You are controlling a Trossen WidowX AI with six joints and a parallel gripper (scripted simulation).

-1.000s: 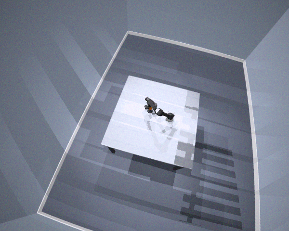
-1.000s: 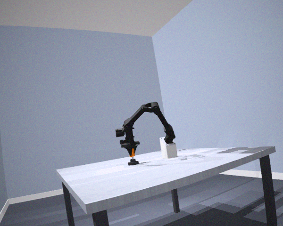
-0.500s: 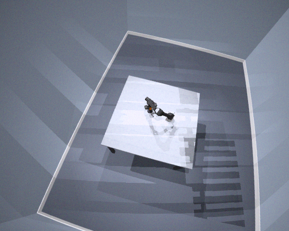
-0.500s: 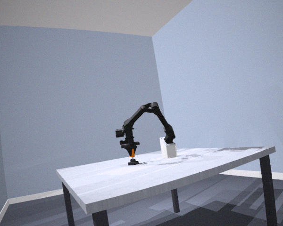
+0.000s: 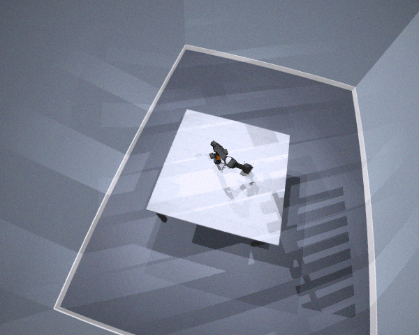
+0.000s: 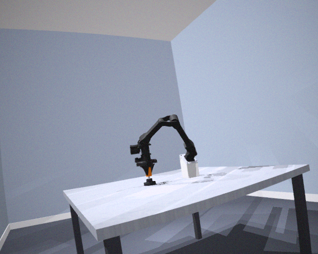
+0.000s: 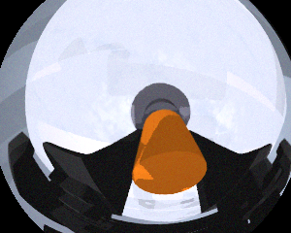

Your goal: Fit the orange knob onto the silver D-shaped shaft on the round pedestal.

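The orange knob lies 3 cm above my gripper tip. Round my gripper tip: pedestal (4 cm below).
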